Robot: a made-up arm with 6 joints.
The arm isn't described. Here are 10 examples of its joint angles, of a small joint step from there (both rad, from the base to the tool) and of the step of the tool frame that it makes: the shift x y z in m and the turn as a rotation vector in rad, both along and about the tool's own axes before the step.
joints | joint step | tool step
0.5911 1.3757 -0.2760 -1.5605 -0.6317 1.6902 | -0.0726 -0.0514 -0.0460 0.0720 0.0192 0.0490 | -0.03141 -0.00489 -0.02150 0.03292 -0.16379 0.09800
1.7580 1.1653 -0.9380 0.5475 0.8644 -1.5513 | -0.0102 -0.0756 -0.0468 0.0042 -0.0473 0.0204 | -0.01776 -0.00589 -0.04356 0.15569 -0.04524 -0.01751
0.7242 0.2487 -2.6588 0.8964 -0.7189 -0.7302 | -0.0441 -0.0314 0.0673 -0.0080 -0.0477 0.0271 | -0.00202 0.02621 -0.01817 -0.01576 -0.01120 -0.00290
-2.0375 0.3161 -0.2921 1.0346 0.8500 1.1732 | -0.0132 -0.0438 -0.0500 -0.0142 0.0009 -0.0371 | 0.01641 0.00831 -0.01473 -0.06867 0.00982 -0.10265
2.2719 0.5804 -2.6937 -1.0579 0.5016 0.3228 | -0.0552 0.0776 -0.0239 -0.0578 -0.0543 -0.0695 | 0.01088 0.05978 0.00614 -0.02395 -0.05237 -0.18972
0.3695 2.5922 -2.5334 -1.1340 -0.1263 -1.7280 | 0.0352 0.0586 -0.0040 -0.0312 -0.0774 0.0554 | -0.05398 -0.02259 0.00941 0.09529 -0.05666 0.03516
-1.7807 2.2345 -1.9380 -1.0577 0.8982 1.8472 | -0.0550 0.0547 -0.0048 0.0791 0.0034 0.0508 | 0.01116 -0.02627 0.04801 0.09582 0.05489 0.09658
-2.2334 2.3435 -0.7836 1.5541 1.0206 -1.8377 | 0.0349 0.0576 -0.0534 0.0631 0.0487 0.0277 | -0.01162 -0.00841 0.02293 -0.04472 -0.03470 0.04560
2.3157 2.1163 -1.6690 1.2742 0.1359 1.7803 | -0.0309 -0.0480 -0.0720 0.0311 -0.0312 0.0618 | 0.05831 0.02613 -0.03103 -0.06371 0.13011 0.08875
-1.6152 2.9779 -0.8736 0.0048 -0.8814 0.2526 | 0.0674 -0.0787 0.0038 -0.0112 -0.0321 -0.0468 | -0.03359 0.03600 -0.01418 -0.06363 -0.09500 -0.11332
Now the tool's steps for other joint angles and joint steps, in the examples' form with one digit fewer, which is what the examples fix.
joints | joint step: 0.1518 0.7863 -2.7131 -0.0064 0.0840 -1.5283 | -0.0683 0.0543 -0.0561 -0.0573 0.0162 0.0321
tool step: -0.0293 0.0251 0.0055 -0.0144 -0.0174 -0.0891
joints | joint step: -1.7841 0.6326 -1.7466 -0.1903 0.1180 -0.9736 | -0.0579 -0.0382 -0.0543 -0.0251 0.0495 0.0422
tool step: -0.0250 -0.0330 -0.0240 0.0581 0.0171 -0.0318
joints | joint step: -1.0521 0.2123 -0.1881 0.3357 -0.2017 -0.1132 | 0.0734 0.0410 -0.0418 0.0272 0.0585 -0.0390
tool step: -0.0068 0.0082 0.0099 -0.0730 0.0738 0.0043
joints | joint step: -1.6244 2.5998 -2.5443 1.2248 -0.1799 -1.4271 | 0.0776 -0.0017 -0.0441 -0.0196 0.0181 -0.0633
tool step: -0.0344 0.0599 -0.0133 -0.0823 -0.0627 -0.0665
